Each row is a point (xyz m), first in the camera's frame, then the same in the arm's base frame.
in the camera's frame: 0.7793 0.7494 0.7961
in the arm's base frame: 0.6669 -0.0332 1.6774
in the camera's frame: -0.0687 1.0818 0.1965
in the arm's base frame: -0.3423 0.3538 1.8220
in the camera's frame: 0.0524 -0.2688 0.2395
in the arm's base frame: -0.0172 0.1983 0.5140
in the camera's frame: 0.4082 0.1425 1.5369
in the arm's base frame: 0.5836 -0.9069 1.1439
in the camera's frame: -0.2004 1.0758 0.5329
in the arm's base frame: -0.3844 -0.0040 1.8490
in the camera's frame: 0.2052 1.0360 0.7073
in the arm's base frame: 0.0530 -0.0685 1.8810
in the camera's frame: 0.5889 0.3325 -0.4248
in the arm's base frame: 0.2443 1.0416 1.0718
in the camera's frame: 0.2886 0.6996 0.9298
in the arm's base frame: 0.2372 -0.2962 1.5915
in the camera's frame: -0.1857 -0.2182 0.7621
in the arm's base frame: -0.1236 -0.3600 0.6111
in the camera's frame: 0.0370 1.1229 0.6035
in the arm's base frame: -0.1465 -0.0040 1.9324
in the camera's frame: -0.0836 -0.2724 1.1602
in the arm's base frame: 0.0805 -0.7205 0.6261
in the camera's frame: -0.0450 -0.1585 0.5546
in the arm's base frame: -0.0488 -0.1175 0.6562
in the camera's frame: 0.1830 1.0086 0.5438
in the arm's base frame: -0.0047 0.0794 1.8282
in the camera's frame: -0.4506 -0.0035 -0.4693
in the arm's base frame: -0.7130 0.7737 0.6165
